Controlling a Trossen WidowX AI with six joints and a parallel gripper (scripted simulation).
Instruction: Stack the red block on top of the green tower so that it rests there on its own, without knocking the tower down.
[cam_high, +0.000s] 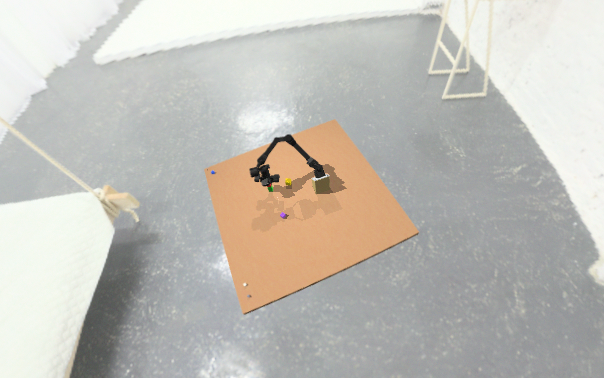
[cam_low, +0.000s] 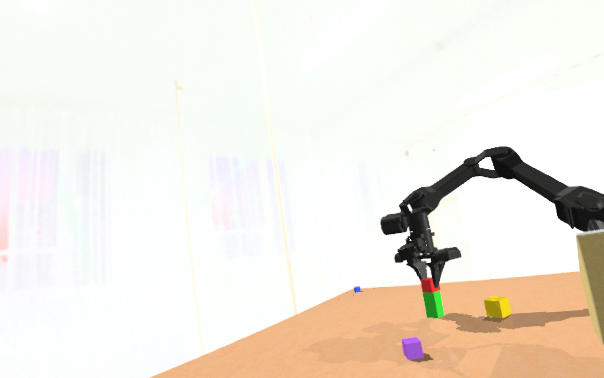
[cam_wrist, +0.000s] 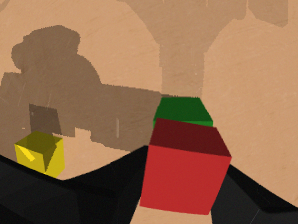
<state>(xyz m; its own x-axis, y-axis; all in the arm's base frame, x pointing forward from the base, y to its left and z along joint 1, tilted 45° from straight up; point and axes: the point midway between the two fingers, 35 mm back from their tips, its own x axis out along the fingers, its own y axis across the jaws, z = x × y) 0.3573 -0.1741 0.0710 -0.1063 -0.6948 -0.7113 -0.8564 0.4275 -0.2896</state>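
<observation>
The red block is 10 mm above my gripper tip. Also, from my gripper tip: small blue block: 420 mm to the right, 390 mm ahead, 60 mm below; then purple block: 270 mm to the left, 60 mm below, 10 mm ahead; then yellow block: 150 mm behind, 60 mm below, 10 mm to the left.
</observation>
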